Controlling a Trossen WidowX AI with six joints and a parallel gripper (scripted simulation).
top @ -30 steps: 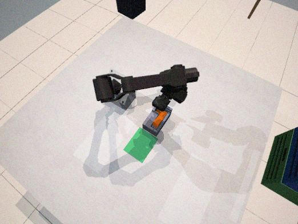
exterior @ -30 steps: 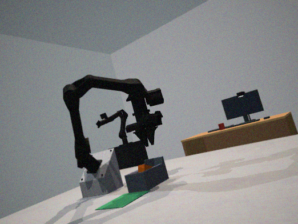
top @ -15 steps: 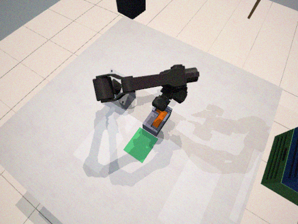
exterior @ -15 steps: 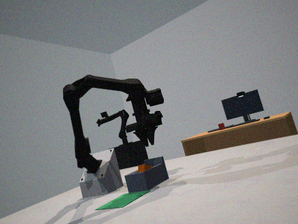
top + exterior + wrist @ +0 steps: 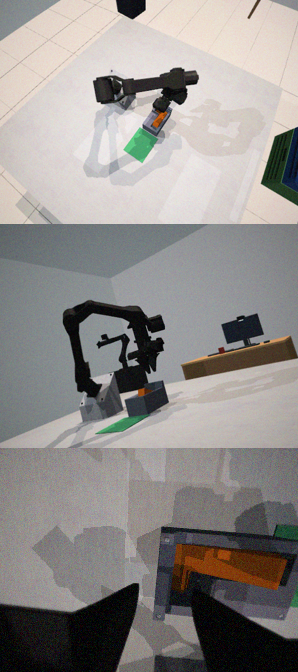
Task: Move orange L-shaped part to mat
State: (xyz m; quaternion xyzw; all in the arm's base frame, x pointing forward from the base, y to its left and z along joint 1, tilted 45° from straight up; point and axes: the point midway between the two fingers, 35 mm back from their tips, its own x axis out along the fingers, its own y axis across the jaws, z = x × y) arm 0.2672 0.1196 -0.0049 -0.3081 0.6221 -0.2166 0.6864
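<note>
My gripper tip is now 80 mm above the orange L-shaped part and 50 mm to the left of it. Also, from my gripper tip: green mat: 220 mm to the right, 140 mm below, 10 mm ahead.
</note>
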